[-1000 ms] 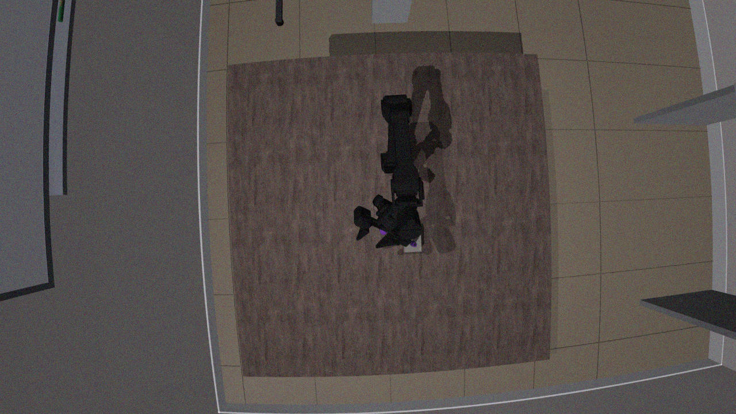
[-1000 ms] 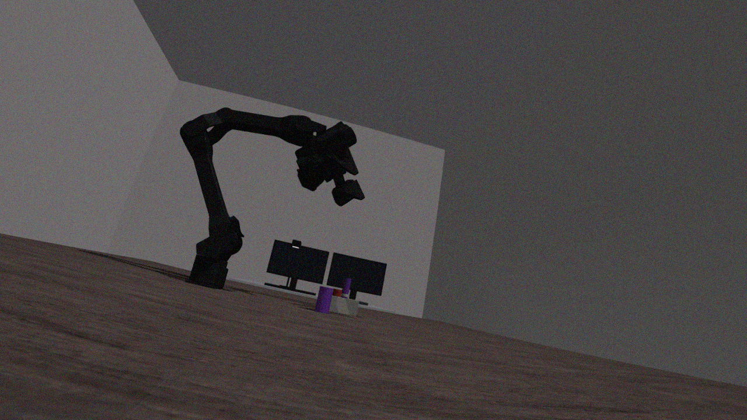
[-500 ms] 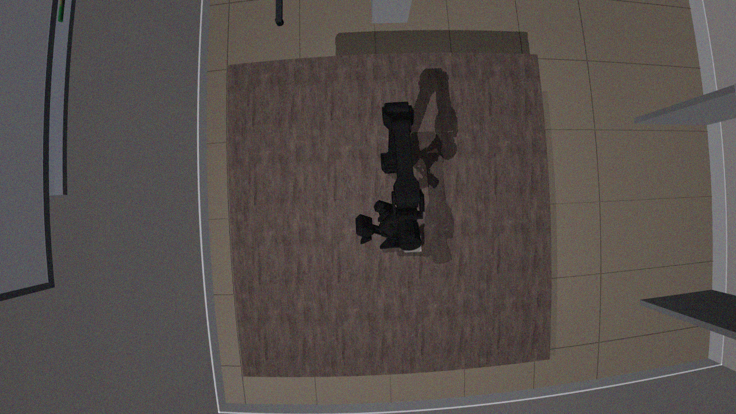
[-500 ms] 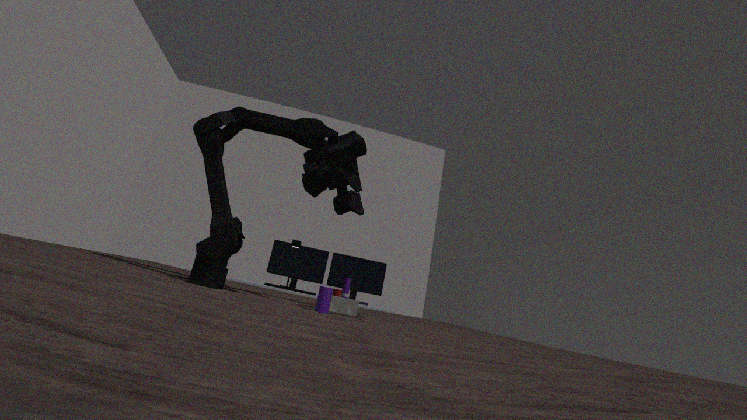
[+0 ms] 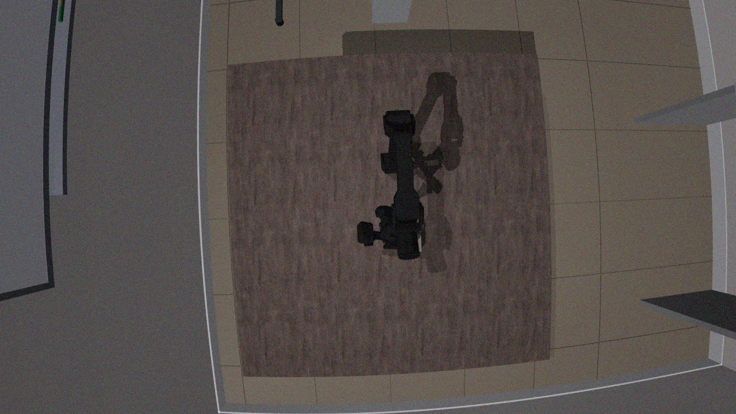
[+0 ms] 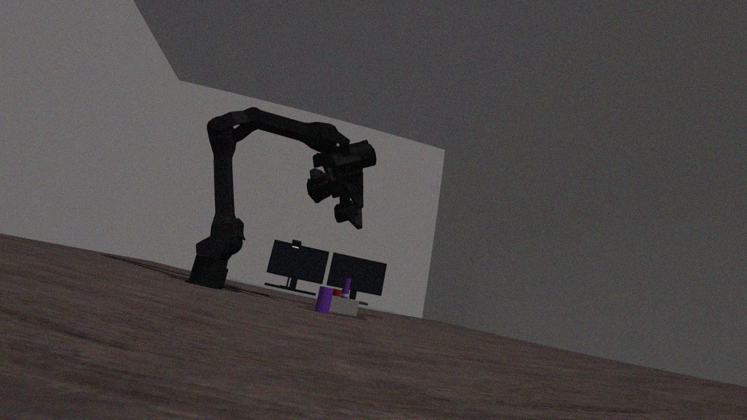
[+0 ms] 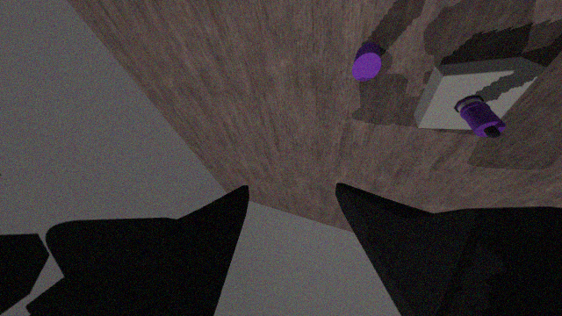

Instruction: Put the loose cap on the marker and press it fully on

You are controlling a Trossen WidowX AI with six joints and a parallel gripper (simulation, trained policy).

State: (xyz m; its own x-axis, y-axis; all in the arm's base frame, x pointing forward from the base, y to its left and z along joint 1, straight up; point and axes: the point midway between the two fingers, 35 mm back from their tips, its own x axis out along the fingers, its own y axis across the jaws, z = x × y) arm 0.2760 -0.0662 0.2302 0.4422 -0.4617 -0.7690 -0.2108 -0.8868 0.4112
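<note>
The purple cap is 40 mm behind my gripper tip, 40 mm to the left of it and 180 mm below it. Round my gripper tip: holder block (20 mm ahead, 150 mm to the left, 190 mm below).
</note>
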